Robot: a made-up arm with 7 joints.
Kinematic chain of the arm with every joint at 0, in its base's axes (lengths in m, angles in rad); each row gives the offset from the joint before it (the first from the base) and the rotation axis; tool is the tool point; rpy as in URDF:
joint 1: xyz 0 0 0.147 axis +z
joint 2: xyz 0 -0.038 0.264 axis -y
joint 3: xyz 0 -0.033 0.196 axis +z
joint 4: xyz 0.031 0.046 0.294 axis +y
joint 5: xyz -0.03 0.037 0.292 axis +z
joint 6: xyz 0 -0.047 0.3 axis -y
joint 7: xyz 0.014 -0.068 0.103 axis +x
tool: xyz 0 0 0 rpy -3.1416 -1.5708 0
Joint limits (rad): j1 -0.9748..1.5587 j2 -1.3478..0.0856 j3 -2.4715..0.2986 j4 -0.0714..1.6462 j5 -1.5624..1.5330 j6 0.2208..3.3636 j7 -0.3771..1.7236
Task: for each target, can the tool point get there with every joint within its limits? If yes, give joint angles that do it. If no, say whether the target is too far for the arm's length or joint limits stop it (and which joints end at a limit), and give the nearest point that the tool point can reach.
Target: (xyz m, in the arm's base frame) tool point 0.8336 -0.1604 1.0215
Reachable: yes | joints 0.5405 -0.3732 -0.9054 1.2883 -0.1476 1.1400 0.3477
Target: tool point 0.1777 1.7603 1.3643
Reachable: no: too far | nearest point 0.1351 1.0573 0.9838 | short by 0.801 m
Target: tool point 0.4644 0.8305 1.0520
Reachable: yes | joints 1.1517 -0.6795 -0.1297 0.7031 -0.5541 1.0378 0.5113
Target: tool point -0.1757 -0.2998 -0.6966
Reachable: no: joint limits stop it (at a limit: joint 1, joint 2, joint 4, joint 5, joint 6) | nearest point 0.0949 -0.5403 -0.1985 | short by 0.616 m
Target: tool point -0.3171 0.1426 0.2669
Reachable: no: joint limits stop it (at a limit: joint 1, joint 2, joint 3, joint 4, joint 5, joint 6) | nearest point -0.1577 0.4635 0.0407 | short by 0.424 m
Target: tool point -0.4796 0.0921 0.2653
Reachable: no: joint limits stop it (at a limit: joint 2, joint 3, joint 4, joint 5) | nearest point -0.5842 0.1122 0.7457 | short by 0.492 m
